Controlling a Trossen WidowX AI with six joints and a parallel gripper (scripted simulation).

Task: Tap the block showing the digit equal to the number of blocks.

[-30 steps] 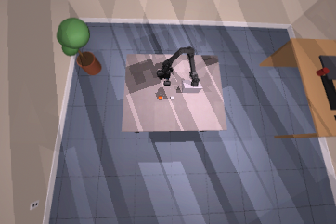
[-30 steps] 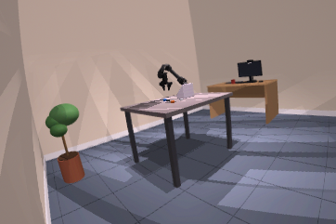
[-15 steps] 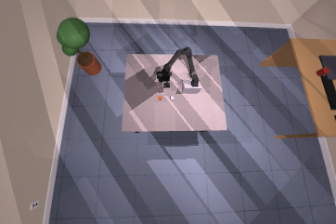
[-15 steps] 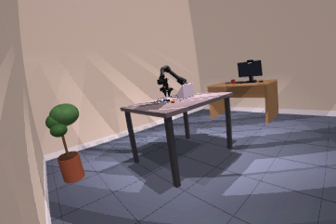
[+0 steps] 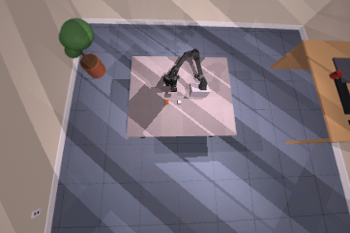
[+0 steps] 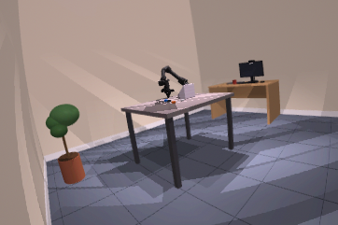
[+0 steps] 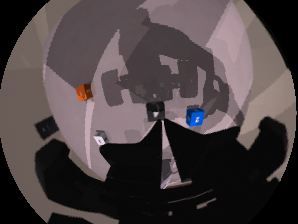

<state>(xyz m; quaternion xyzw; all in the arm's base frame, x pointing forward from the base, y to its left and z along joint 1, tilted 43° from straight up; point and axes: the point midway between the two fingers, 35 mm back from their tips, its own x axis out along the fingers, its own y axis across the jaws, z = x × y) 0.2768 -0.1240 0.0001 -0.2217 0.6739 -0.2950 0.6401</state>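
The grey block is 30 mm below my gripper tip and 10 mm to the left of it. From my gripper tip the other things lie so: orange block: 160 mm to the left, 80 mm ahead, 30 mm below; then white block: 170 mm to the left, 50 mm behind, 30 mm below; then blue block: 80 mm to the right, 30 mm below, 20 mm behind.
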